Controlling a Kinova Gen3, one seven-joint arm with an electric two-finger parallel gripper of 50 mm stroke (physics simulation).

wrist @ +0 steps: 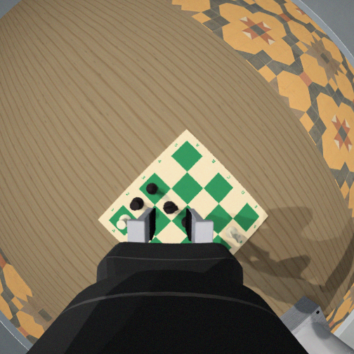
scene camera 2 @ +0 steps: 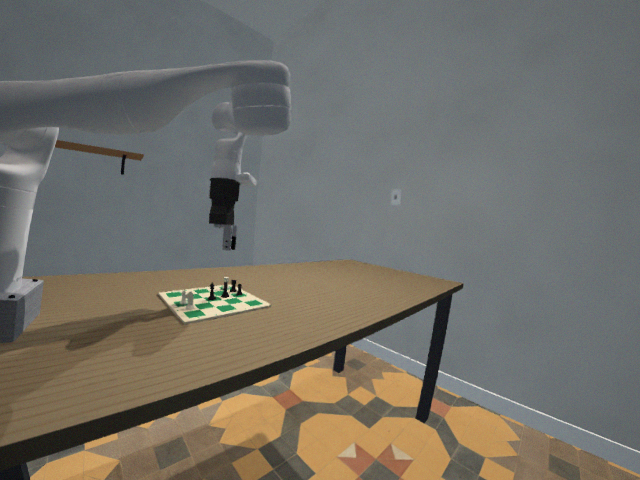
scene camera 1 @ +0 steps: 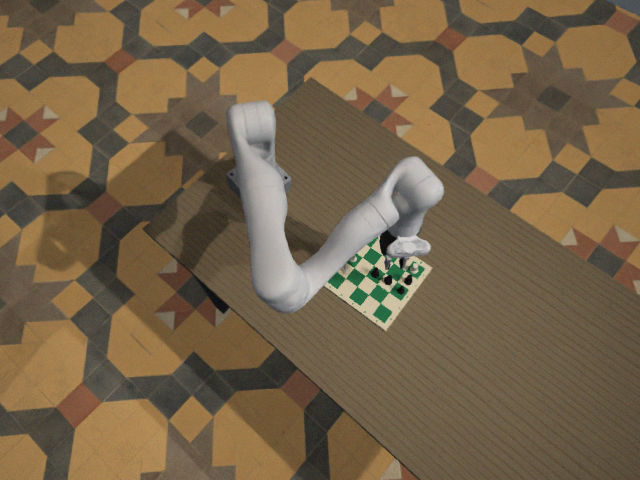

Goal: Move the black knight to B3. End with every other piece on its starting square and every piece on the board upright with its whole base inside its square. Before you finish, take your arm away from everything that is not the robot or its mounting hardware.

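Frame: origin at the arm's base, x left, y up, z ahead, level; centimetres.
Seen in the pictures: gripper, between the fingertips: (scene camera 2: 229, 249) (scene camera 1: 393, 265).
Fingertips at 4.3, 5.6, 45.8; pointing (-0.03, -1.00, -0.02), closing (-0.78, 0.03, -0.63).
Note:
A point is followed by its place in that frame, as x, y, z.
The black piece that looks like the knight (scene camera 1: 388, 280) {4.0, -5.1, 45.5} (scene camera 2: 224, 292) {3.9, -5.9, 44.9} (wrist: 170, 207) stands upright on B3 of the green and cream board (scene camera 1: 379, 294) {0.1, -7.2, 46.1} (scene camera 2: 225, 308) {-4.2, -7.2, 42.3} (wrist: 187, 186). Its base appears to be inside the square; its fine shape is too small to tell. My gripper (scene camera 1: 395, 263) {4.3, 5.6, 45.8} (scene camera 2: 229, 243) {4.3, 5.6, 45.8} (wrist: 170, 219) is partly open and empty, well above the board and apart from the pieces. Black pieces stand on A3 (scene camera 1: 400, 290) {4.5, -6.2, 49.5} (scene camera 2: 239, 289) {4.6, -5.7, 49.4} (wrist: 151, 188), A2 (scene camera 1: 408, 279) {7.5, -4.1, 49.3} (scene camera 2: 233, 285) {7.9, -5.3, 48.9} (wrist: 136, 203) and C3 (scene camera 1: 375, 272) {3.4, -5.4, 41.5} (scene camera 2: 211, 292) {3.3, -5.4, 41.2} (wrist: 185, 222), the last partly behind a finger in the wrist view.
A white piece (scene camera 1: 414, 268) {11.0, -4.1, 48.3} (scene camera 2: 225, 279) {11.2, -4.3, 47.6} (wrist: 122, 222) stands on A1. Two white pieces stand near the E side, one of them (scene camera 1: 353, 259) {2.2, -6.1, 34.6} beside the forearm in scene camera 1; they show pale in scene camera 2. The arm's base is mounted on the wooden table (scene camera 1: 465, 330) {8.6, -7.9, 68.1} (scene camera 2: 310, 304) {-8.8, -7.8, 64.4}.

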